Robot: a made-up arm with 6 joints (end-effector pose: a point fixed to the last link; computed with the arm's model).
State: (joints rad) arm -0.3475 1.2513 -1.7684 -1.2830 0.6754 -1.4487
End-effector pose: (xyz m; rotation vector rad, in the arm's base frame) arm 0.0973 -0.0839 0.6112 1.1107 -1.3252 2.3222
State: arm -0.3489 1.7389 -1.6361 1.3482 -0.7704 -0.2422
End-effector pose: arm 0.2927 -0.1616 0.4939 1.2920 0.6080 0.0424
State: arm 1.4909 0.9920 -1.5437 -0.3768 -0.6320 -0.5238
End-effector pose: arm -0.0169 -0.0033 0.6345 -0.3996 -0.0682 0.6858
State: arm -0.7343 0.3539 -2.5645 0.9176 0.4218 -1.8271
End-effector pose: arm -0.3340 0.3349 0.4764 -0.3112 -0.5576 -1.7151
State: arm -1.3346 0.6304 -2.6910 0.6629 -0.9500 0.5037
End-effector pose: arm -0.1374 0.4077 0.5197 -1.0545 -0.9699 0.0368
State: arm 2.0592 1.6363 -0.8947 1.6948 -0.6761 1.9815
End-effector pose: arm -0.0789 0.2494 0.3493 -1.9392 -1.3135 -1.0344
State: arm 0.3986 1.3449 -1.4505 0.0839 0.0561 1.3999
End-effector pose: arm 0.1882 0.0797 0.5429 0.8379 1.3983 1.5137
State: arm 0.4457 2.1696 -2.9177 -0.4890 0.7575 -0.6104
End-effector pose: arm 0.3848 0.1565 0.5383 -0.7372 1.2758 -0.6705
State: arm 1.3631 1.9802 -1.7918 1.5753 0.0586 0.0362
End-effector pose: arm 0.0844 0.4223 0.4253 0.2226 2.2701 2.0593
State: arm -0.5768 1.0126 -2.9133 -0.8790 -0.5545 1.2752
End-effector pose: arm -0.2166 0.1778 0.6518 -0.7359 -0.4777 -0.2591
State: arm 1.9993 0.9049 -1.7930 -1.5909 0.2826 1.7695
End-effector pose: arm 0.0443 -0.0457 0.6456 -0.3536 0.6913 2.0052
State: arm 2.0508 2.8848 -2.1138 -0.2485 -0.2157 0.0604
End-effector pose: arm -0.2643 0.4990 0.0413 -2.0598 0.9648 1.1521
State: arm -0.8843 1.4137 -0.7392 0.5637 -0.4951 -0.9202
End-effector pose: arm 0.1197 -0.1766 0.3954 0.6346 1.7636 -1.1506
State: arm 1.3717 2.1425 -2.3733 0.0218 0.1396 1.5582
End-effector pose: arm 0.0915 0.4546 0.4806 0.1967 1.9174 2.2960
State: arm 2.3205 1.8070 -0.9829 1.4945 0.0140 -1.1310
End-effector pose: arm -0.2197 0.2343 0.3101 -2.2667 1.5151 1.1787
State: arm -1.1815 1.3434 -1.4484 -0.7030 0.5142 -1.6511
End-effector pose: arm 0.0530 -0.1933 0.5169 0.8760 -1.9515 1.6291
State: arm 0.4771 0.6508 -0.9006 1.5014 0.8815 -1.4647
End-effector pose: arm -0.0756 0.0271 0.4635 -1.0477 1.0477 0.9629
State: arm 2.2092 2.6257 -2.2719 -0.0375 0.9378 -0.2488
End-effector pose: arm -0.3124 0.4249 0.1595 -2.7216 0.9429 0.4157
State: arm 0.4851 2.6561 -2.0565 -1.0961 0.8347 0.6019
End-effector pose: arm 0.4867 0.1997 0.1336 -0.6755 2.2947 -0.8297
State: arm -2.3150 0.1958 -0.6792 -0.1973 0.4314 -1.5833
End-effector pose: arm 0.0855 0.1021 0.3580 -0.5344 -1.5935 1.7046
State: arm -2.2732 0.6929 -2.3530 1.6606 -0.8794 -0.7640
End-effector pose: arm 0.1432 0.2598 0.6036 -0.1053 -0.9312 -1.2054
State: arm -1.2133 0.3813 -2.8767 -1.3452 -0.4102 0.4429
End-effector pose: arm -0.1563 0.5030 0.4129 -0.6584 -1.2612 -2.0291
